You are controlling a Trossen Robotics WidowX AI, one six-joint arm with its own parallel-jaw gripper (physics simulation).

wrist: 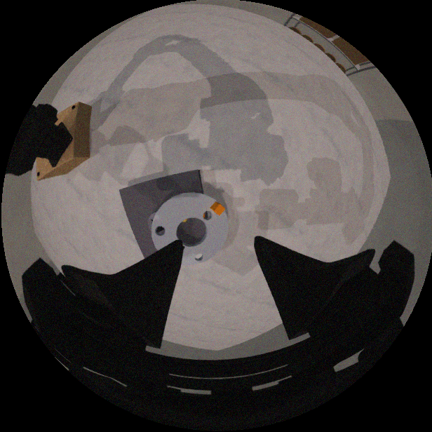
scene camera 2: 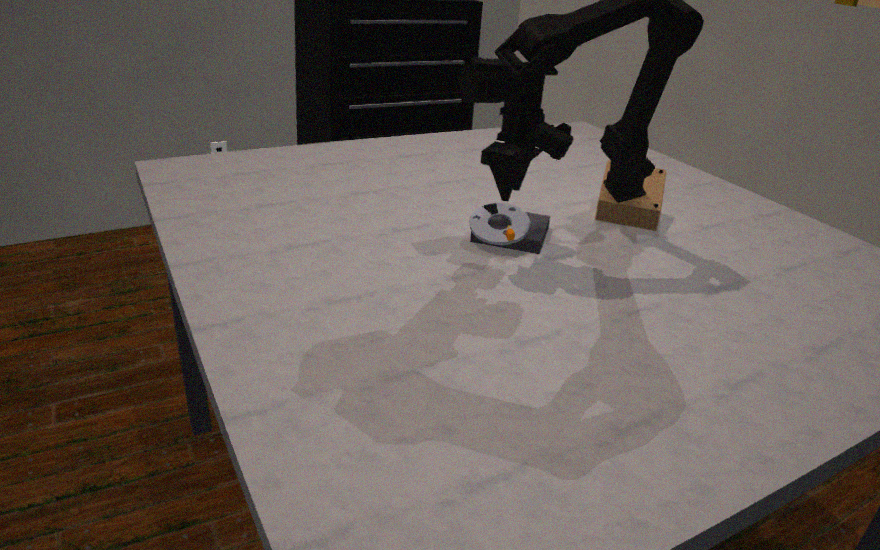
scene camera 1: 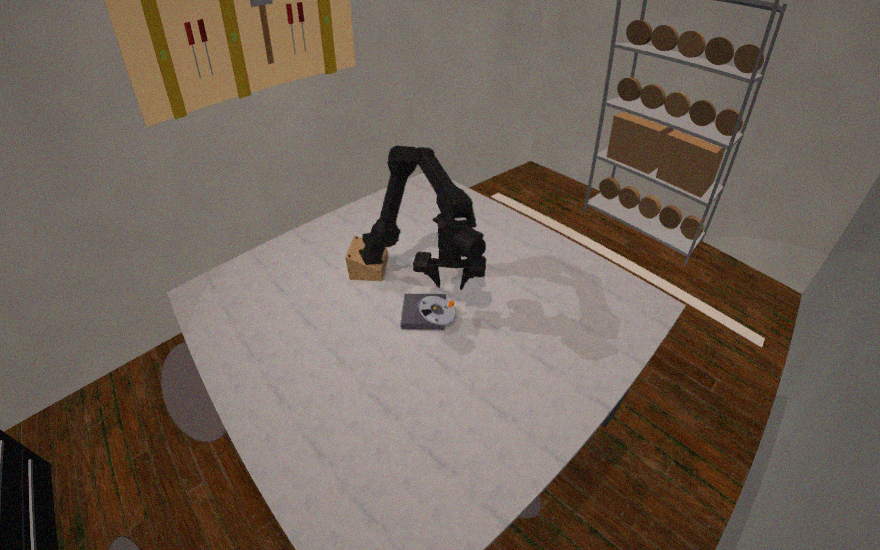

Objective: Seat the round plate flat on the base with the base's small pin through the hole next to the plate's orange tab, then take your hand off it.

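Seen in the pictures: gripper, fingertip midpoint: [scene camera 2: 510,195] [scene camera 1: 450,288]; arm's base at its link origin: [scene camera 2: 624,188] [scene camera 1: 370,257].
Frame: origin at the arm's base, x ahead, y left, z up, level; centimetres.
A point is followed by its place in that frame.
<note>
The round grey plate [scene camera 1: 445,317] @[x 32.3, y 9.8, z -3.3 cm] [scene camera 2: 478,228] @[x 33.3, y 9.7, z -3.2 cm] [wrist: 218,232] lies partly on the dark base [scene camera 1: 410,311] @[x 25.1, y 2.4, z -3.8 cm] [scene camera 2: 537,234] @[x 23.0, y 11.9, z -3.7 cm] [wrist: 134,206] and overhangs one side of it. It looks tilted in scene camera 2, its far side higher. Its orange tab [scene camera 1: 451,303] @[x 29.3, y 13.5, z -2.1 cm] [scene camera 2: 510,234] @[x 29.2, y 14.4, z -2.4 cm] [wrist: 217,208] is on the overhanging side. In the wrist view a small yellow spot [wrist: 184,220] shows inside the rim of the central opening, and a bit of orange shows in the hole beside the tab; I cannot tell which is the pin. My gripper [scene camera 1: 450,287] @[x 29.4, y 12.9, z 4.1 cm] [scene camera 2: 506,197] @[x 29.4, y 12.9, z 4.1 cm] [wrist: 218,243] is open and empty above the plate, apart from it.
The arm's wooden mounting block [scene camera 1: 366,268] @[x 3.6, y -2.9, z -1.1 cm] [scene camera 2: 628,215] @[x 0.7, y 4.4, z -4.0 cm] [wrist: 82,132] stands on the pale table [scene camera 1: 363,415] @[x 49.9, y -22.3, z -6.2 cm] [scene camera 2: 363,272] @[x 54.5, y 17.9, z -6.1 cm] behind the base. A shelf rack [scene camera 1: 731,162], a tool board and, in scene camera 2, a dark drawer cabinet [scene camera 2: 408,84] stand beyond the table.
</note>
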